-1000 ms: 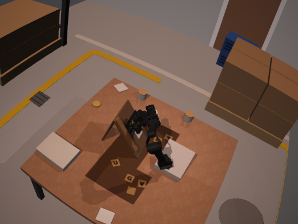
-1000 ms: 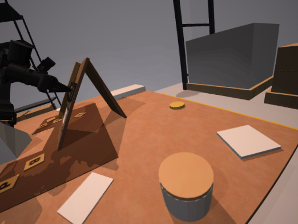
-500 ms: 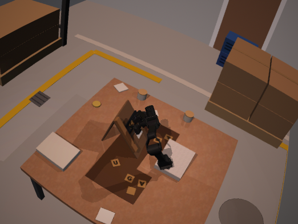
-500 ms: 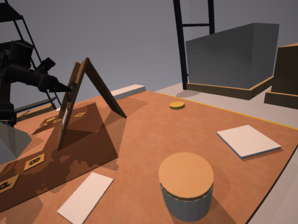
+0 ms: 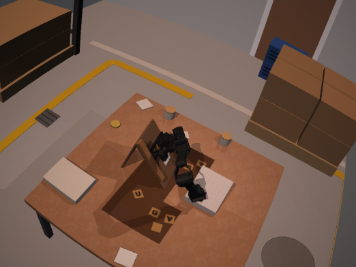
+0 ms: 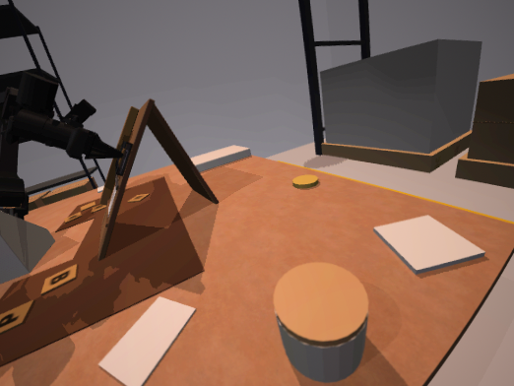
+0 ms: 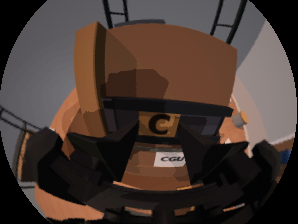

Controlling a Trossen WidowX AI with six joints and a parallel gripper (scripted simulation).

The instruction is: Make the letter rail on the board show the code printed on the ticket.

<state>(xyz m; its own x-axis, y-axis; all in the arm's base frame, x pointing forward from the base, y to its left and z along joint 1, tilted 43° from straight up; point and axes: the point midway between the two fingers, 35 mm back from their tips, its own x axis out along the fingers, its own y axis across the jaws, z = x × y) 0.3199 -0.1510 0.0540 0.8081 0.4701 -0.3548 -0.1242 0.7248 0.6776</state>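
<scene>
Right now the white ticket is 8 cm below my gripper tip, 5 cm to the right of it and 5 cm behind it. Also, from my gripper tip: dark mat 18 cm below, 15 cm behind, 6 cm to the left; then yellow disc 41 cm ahead, 18 cm to the right, 17 cm below; then white card 39 cm to the right, 18 cm below, 1 cm behind.
</scene>
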